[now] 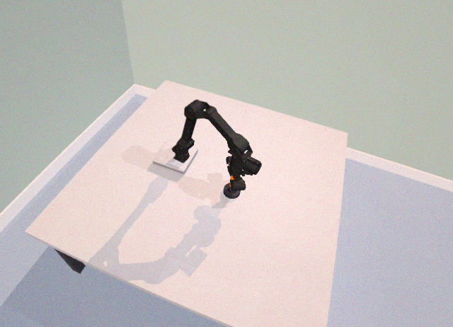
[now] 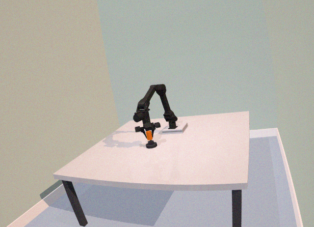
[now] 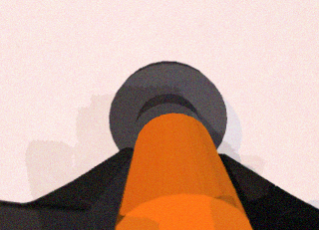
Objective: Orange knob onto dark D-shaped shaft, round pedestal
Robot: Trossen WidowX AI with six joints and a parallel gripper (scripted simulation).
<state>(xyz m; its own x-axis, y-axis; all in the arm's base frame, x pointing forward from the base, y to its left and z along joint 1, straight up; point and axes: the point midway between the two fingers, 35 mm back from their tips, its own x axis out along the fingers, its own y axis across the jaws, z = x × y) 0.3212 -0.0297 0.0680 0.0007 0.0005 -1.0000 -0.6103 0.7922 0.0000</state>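
My gripper tip is now 4 cm above the round pedestal. Also, from my gripper tip: orange knob: 2 cm above.
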